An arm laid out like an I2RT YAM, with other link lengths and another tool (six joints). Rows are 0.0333 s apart.
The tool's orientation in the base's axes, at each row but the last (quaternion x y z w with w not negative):
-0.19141 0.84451 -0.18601 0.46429
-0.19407 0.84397 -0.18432 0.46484
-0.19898 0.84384 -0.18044 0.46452
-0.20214 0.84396 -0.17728 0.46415
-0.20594 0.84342 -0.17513 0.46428
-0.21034 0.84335 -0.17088 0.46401
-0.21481 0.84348 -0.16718 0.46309
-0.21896 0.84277 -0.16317 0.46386
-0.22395 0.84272 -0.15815 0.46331
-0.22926 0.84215 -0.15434 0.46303
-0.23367 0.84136 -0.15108 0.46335
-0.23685 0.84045 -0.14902 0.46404
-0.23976 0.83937 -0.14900 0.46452
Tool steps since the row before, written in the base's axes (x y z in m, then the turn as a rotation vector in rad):
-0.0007 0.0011 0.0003 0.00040 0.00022 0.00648
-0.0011 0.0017 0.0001 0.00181 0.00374 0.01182
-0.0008 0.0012 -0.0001 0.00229 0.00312 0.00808
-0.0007 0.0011 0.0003 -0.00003 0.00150 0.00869
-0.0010 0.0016 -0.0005 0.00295 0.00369 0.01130
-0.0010 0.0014 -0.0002 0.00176 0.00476 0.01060
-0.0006 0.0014 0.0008 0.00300 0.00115 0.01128
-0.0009 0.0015 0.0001 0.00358 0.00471 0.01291
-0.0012 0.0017 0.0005 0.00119 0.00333 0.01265
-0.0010 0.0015 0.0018 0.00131 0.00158 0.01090
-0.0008 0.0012 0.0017 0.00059 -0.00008 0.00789
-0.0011 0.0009 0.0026 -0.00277 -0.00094 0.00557
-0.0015 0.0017 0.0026 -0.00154 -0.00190 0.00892
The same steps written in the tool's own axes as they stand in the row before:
-0.0004 0.0009 -0.0009 -0.00493 -0.00306 -0.00293
-0.0004 0.0016 -0.0012 -0.01119 -0.00289 -0.00485
-0.0001 0.0012 -0.0008 -0.00845 -0.00167 -0.00248
-0.0004 0.0009 -0.0009 -0.00693 -0.00294 -0.00459
0.0000 0.0018 -0.0008 -0.01134 -0.00289 -0.00360
-0.0001 0.0015 -0.0009 -0.01082 -0.00141 -0.00436
-0.0010 0.0009 -0.0010 -0.01003 -0.00507 -0.00335
-0.0004 0.0014 -0.0009 -0.01332 -0.00294 -0.00395
-0.0007 0.0015 -0.0014 -0.01129 -0.00344 -0.00577
-0.0016 0.0007 -0.0019 -0.00918 -0.00413 -0.00467
-0.0015 0.0004 -0.0016 -0.00582 -0.00393 -0.00364
-0.0018 -0.0002 -0.0023 -0.00218 -0.00269 -0.00525
-0.0021 0.0006 -0.0027 -0.00459 -0.00541 -0.00593

